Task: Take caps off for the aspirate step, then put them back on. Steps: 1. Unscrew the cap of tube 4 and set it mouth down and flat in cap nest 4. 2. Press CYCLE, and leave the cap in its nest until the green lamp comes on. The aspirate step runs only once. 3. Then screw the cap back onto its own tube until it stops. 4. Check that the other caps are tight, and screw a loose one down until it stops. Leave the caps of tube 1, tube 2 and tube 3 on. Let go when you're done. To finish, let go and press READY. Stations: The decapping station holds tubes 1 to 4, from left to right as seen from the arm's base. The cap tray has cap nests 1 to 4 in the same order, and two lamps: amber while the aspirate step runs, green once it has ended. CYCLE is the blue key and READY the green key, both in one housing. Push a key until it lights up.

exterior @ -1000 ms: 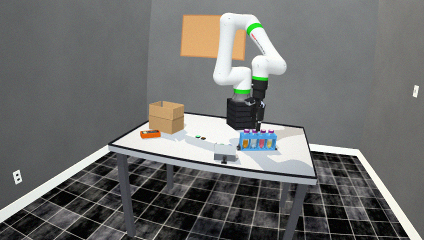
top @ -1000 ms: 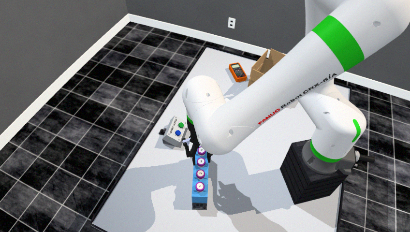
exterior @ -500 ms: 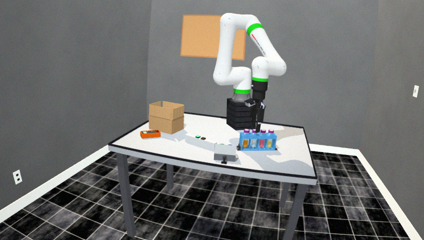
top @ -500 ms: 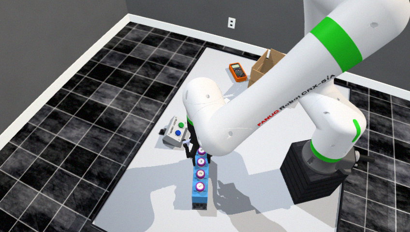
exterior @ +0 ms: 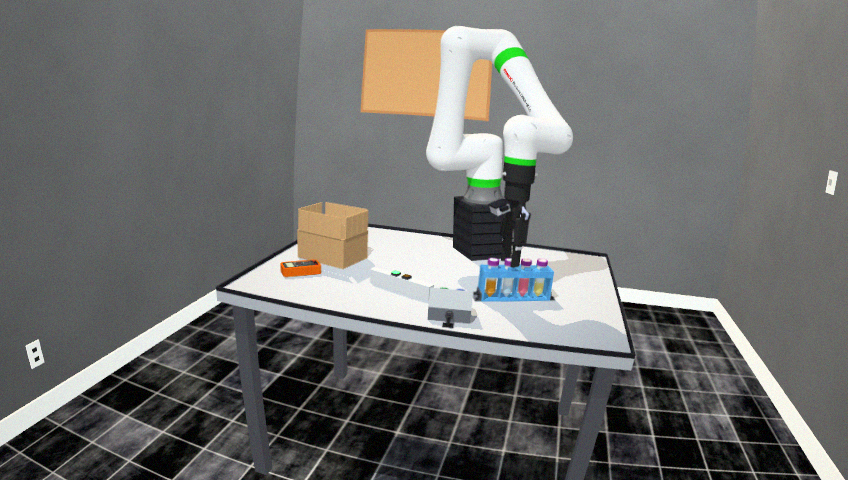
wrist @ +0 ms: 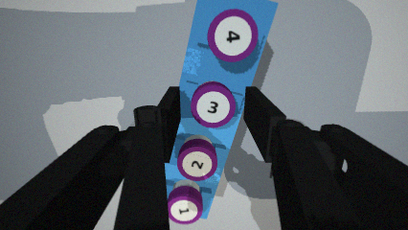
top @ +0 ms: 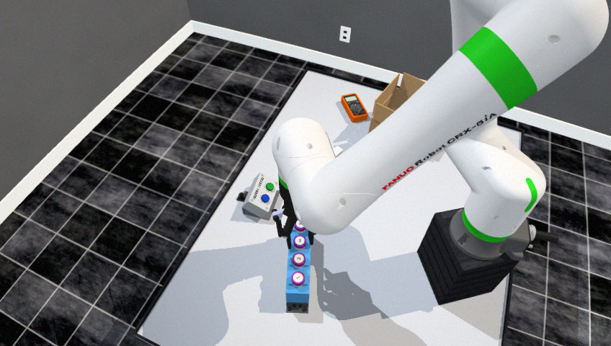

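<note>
Now: the green ready key 150 mm ahead of my hand, 180 mm to the right of it and 70 mm below it. Also, from my hand: blue cycle key 150 mm ahead, 140 mm to the right, 70 mm below; table edge 280 mm ahead, 270 mm to the right, 130 mm below; grey key housing 160 mm ahead, 160 mm to the right, 90 mm below.
</note>
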